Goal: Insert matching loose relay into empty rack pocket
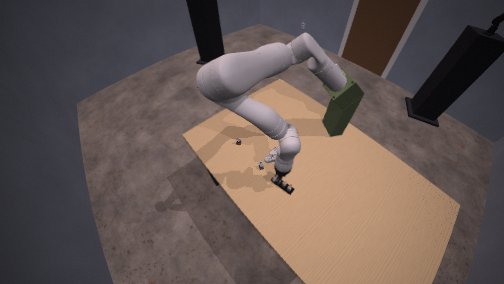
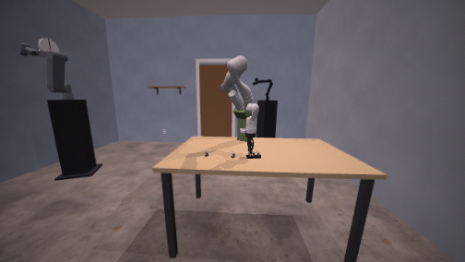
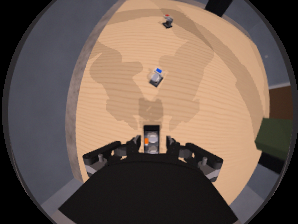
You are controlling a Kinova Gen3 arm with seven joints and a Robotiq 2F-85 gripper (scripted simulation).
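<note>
Right now the rack is 10 mm ahead of my hand, 30 mm to the left of it and 40 mm below it.
</note>
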